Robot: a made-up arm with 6 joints. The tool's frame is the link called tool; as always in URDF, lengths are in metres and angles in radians.
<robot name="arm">
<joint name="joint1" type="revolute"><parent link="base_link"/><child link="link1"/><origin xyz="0 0 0.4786" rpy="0 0 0"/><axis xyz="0 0 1"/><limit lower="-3.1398" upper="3.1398" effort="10" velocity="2.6"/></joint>
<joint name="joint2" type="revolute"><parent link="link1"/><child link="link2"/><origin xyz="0 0 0" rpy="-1.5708 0 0"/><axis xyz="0 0 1"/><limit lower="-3.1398" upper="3.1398" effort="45" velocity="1.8"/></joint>
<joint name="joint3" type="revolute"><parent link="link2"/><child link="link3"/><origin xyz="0 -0.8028 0" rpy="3.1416 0 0"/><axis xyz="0 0 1"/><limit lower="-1.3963" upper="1.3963" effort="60" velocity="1.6"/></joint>
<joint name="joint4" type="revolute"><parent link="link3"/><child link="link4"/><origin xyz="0 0 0" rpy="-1.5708 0 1.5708"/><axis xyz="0 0 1"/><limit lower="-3.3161" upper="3.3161" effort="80" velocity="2.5"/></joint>
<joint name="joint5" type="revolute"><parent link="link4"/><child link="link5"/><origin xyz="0 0 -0.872" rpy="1.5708 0 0"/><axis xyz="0 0 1"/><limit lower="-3.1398" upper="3.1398" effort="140" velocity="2.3"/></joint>
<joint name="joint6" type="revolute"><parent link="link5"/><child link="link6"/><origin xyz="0 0 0.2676" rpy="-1.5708 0 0"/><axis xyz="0 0 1"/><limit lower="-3.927" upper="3.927" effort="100" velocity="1.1"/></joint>
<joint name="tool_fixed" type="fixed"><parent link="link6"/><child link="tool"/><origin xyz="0 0 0" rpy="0 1.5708 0"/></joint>
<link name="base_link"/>
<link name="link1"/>
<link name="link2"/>
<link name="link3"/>
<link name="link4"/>
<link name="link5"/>
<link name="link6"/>
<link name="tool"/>
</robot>
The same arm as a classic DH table. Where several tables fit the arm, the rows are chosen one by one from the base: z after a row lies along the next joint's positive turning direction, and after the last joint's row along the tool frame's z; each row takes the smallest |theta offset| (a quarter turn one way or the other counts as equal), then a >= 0, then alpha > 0; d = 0 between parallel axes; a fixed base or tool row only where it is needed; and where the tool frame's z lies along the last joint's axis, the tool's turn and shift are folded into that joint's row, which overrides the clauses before.
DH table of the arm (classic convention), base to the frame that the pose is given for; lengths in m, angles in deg. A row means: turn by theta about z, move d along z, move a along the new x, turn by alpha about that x. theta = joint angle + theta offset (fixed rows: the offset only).
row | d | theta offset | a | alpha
joint1 | 0.4786 | 0 | 0 | -90
joint2 | 0 | -90 | 0.8028 | 180
joint3 | 0 | 0 | 0 | -90
joint4 | -0.872 | 0 | 0 | 90
joint5 | 0.2676 | 0 | 0 | -90
joint6 | 0 | 90 | 0 | 90
tool (fixed) | 0 | -90 | 0 | 0
Joint limits (deg, base to tool): -179.9..179.9 -179.9..179.9 -80..80 -190..190 -179.9..179.9 -225..225

